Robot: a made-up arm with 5 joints.
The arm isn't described. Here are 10 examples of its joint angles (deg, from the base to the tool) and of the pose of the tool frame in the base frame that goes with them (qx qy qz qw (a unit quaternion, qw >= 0); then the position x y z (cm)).
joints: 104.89 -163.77 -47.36 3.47 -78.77
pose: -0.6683 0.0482 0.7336 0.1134 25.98 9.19 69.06
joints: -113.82 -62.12 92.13 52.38 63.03
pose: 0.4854 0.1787 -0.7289 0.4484 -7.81 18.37 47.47
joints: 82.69 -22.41 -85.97 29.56 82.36
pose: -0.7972 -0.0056 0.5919 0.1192 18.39 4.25 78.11
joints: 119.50 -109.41 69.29 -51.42 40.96
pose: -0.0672 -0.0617 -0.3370 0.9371 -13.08 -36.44 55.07
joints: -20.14 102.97 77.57 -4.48 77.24
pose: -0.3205 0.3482 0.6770 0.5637 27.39 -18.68 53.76
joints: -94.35 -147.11 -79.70 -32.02 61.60
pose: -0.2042 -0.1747 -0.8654 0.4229 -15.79 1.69 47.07
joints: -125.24 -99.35 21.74 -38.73 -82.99
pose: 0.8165 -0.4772 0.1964 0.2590 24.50 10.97 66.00
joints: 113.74 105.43 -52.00 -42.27 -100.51
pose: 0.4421 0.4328 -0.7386 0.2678 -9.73 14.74 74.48
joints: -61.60 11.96 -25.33 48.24 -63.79
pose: -0.7249 0.3617 -0.5408 0.2264 -5.73 14.18 88.23
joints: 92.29 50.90 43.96 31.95 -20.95
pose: -0.4023 0.1101 -0.4890 0.7661 -27.94 -25.11 78.14
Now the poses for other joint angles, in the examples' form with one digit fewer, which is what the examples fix.
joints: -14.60 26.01 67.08 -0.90 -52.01
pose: -0.779 -0.510 -0.082 0.355 -20.2 -11.7 89.3
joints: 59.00 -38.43 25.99 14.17 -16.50
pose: -0.699 -0.026 0.123 0.704 7.8 -28.8 97.1
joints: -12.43 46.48 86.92 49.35 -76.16
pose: -0.899 -0.226 0.027 0.374 -11.8 -0.6 94.5
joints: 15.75 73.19 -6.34 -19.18 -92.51
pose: -0.267 -0.302 -0.617 0.676 -23.7 -21.8 55.0
